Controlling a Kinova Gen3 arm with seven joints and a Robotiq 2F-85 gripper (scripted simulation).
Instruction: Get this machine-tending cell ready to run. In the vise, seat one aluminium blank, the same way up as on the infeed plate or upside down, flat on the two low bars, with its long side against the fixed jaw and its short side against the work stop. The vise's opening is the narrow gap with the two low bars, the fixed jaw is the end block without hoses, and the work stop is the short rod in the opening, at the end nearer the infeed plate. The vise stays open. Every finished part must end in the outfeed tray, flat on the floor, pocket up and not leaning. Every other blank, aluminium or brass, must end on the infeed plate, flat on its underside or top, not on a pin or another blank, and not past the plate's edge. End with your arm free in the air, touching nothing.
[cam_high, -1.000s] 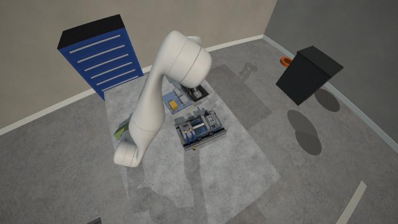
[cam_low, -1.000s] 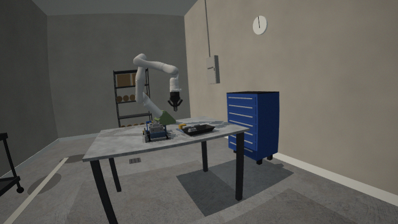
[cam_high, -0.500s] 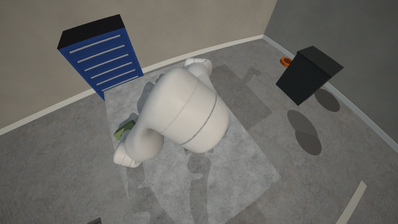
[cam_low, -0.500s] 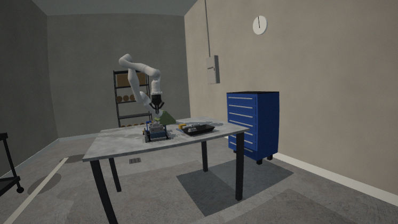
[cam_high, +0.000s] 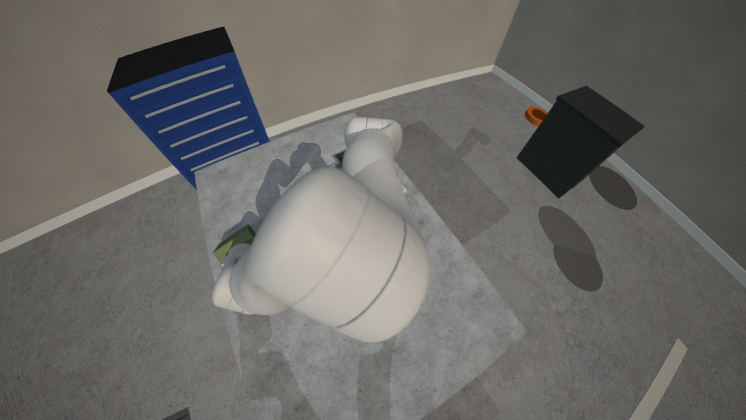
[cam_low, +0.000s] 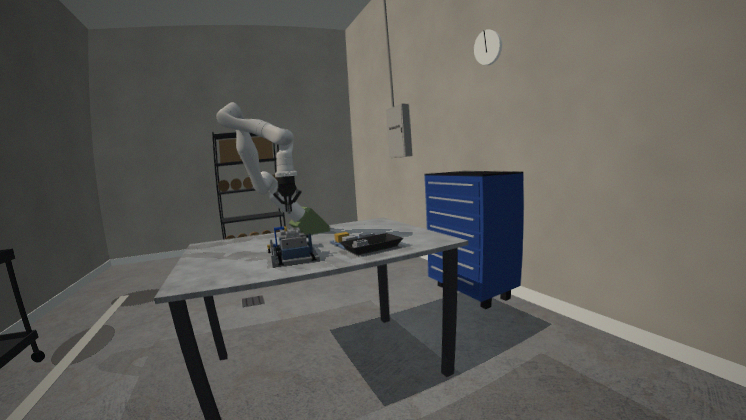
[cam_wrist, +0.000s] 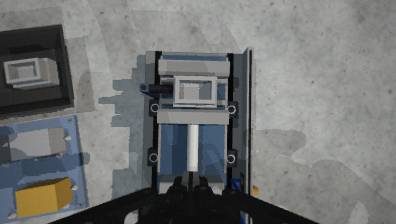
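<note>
Right now my hand is 12 cm above the white rod and 1 cm short of it. Also, from my hand: brass blank 26 cm to the left, 17 cm below, 2 cm behind; then vise 16 cm below, 3 cm ahead, 1 cm to the right.
</note>
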